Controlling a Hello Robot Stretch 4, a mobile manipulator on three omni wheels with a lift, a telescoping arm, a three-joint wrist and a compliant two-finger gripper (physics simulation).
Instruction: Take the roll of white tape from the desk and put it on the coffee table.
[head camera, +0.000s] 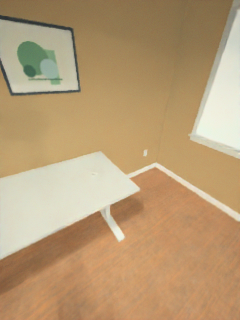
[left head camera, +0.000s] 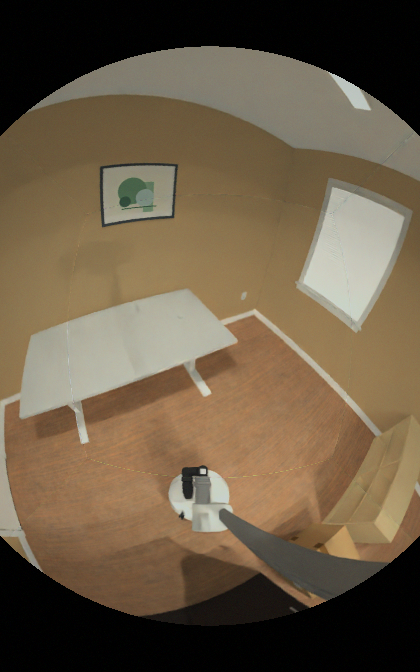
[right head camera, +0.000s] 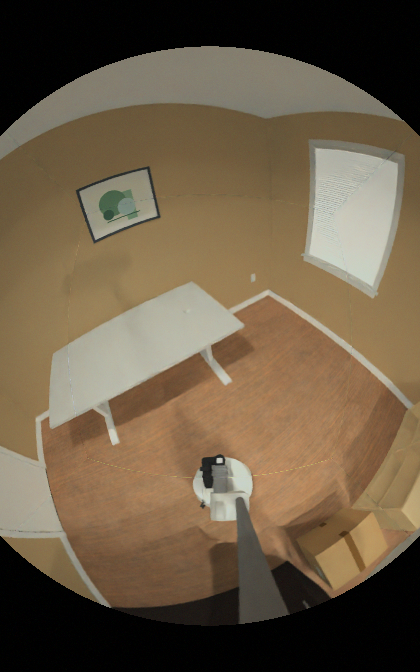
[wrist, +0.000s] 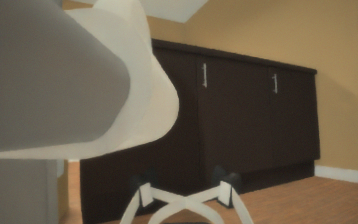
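Observation:
The white desk stands along the tan wall, left of the room corner. A tiny pale object lies on its top near the right back end. It may be the roll of white tape, but it is too small and blurred to tell. My gripper is open and empty in the wrist view, its two fingertips well apart. It is far from the desk and faces a dark cabinet. The coffee table does not show in these views.
The dark cabinet stands by a wall. A light wooden shelf unit and a cardboard box stand at the lower right. The desk's right foot reaches out onto the wood floor. A window is on the right wall.

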